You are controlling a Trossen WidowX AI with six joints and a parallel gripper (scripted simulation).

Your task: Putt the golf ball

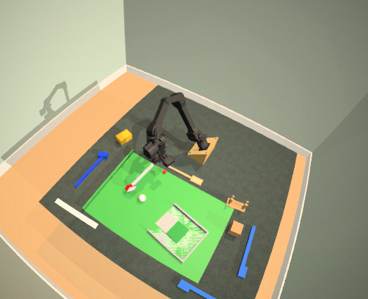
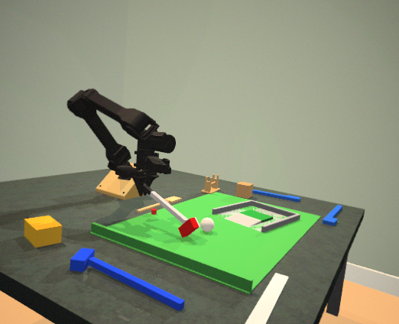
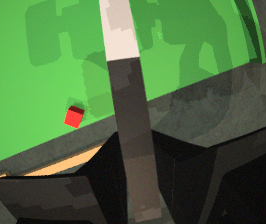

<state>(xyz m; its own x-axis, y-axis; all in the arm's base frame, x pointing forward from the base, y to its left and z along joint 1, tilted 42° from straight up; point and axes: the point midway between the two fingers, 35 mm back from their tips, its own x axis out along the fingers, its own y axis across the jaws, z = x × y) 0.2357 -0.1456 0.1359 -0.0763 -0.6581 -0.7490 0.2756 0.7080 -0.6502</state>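
The small red marker is 60 mm below my gripper tip, 50 mm to the left of it and 10 mm ahead of it. Round my gripper tip: white golf ball: 230 mm ahead, 50 mm below, 30 mm to the left; then red putter: 110 mm ahead, 30 mm to the right; then wooden paddle: 180 mm to the left, 70 mm below, 40 mm behind.
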